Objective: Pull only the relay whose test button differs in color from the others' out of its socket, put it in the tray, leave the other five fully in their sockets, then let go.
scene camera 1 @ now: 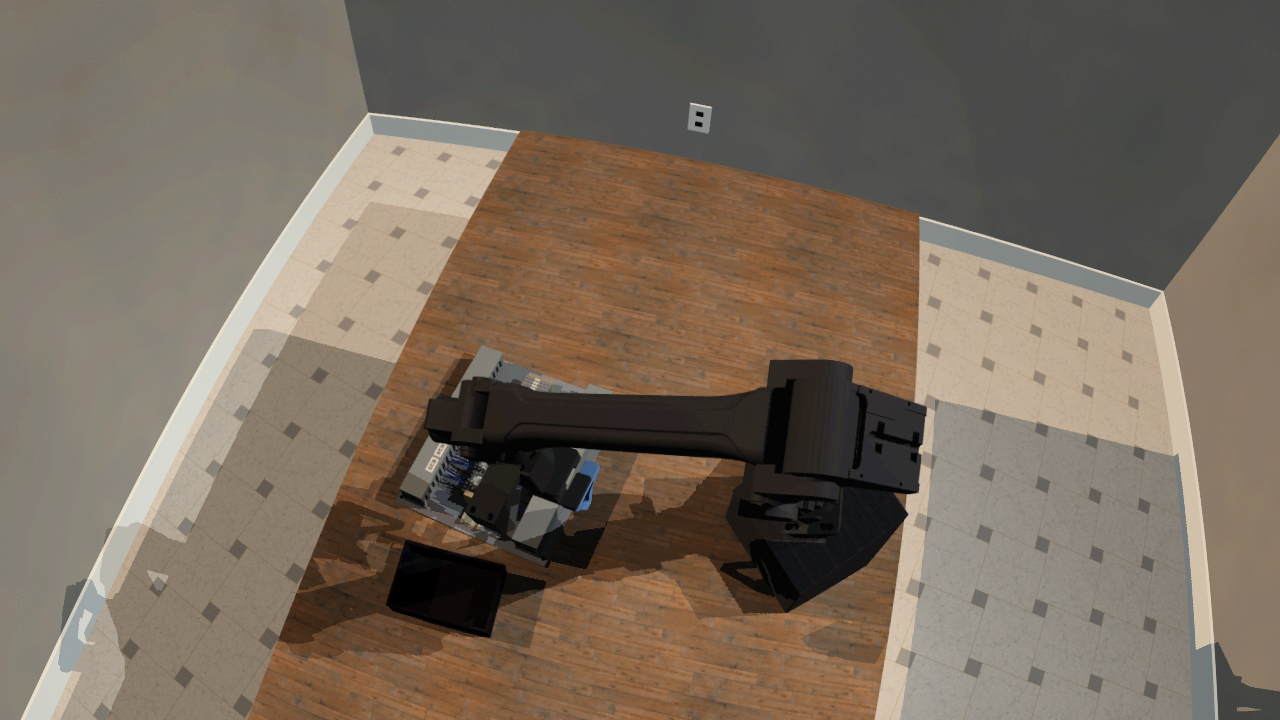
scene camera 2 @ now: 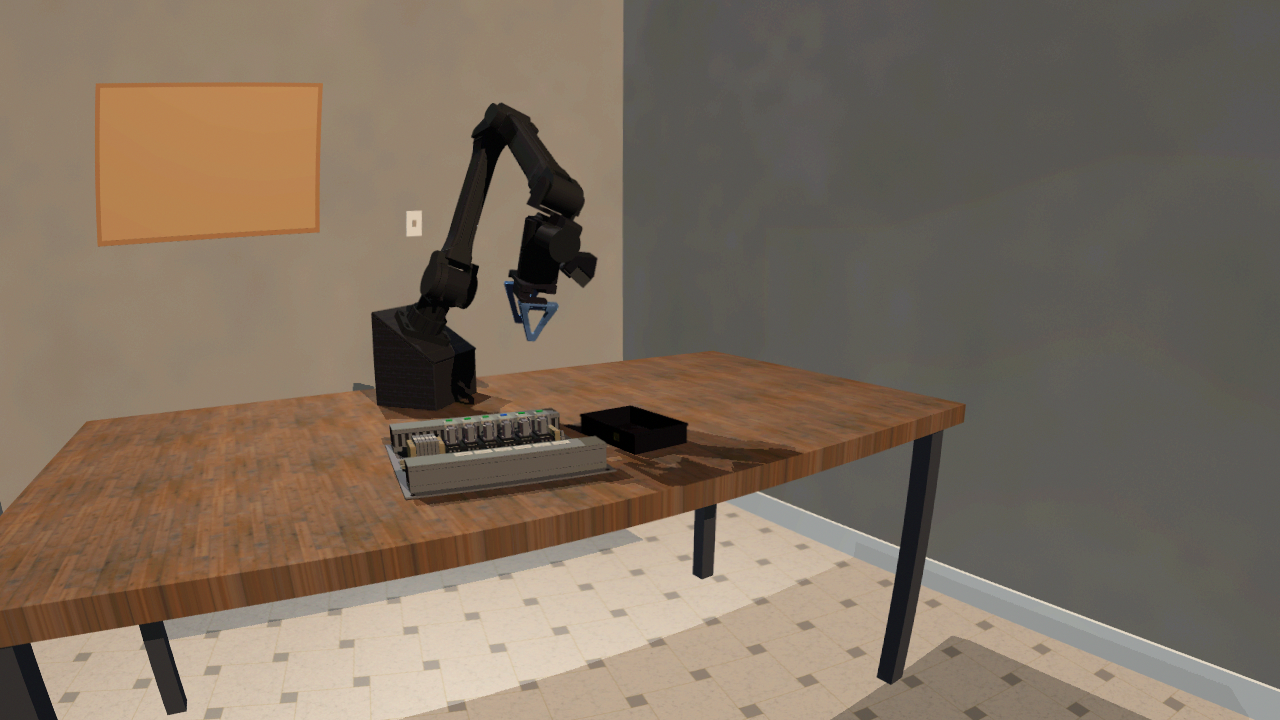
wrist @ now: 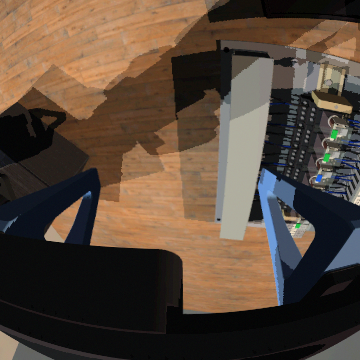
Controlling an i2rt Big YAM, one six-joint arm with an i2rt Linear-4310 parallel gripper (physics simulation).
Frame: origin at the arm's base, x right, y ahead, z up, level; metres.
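Seen in the pictures: gripper, fingertip midpoint: (scene camera 1: 556, 494) (scene camera 2: 524, 331) (wrist: 178, 176); arm's base, link origin: (scene camera 2: 420, 330).
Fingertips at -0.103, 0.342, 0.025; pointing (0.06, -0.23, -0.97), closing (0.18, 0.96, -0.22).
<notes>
Offsets run from my fingertips to a thing's top centre, as dx, dy, dz.
The relay with the blue test button @(+0.099, +0.134, -0.111) (scene camera 2: 503, 415) (wrist: 319, 178) stands in the row of sockets, fourth from the left in scene camera 2. The other five have green buttons, such as one relay (scene camera 2: 467, 420) (wrist: 326, 158); all six look seated at similar height. In the wrist view the right finger hides part of the row; the arm covers much of it in scene camera 1. The black tray @(-0.134, +0.146, -0.146) (scene camera 1: 438, 621) (scene camera 2: 660, 437) lies beside the panel; no relay shows in it. My gripper (scene camera 2: 524, 329) (wrist: 178, 176) is open and empty, high above the table, on the arm-base side of the relays.
Grey wiring ducts (scene camera 2: 505, 467) (wrist: 245, 150) flank the relay row on the panel. Cream end blocks @(+0.019, +0.144, -0.140) (wrist: 331, 100) stand at the row's tray end. The arm's black base (scene camera 1: 832, 555) (scene camera 2: 407, 362) stands behind the panel. Blue wires run close to the relays.
</notes>
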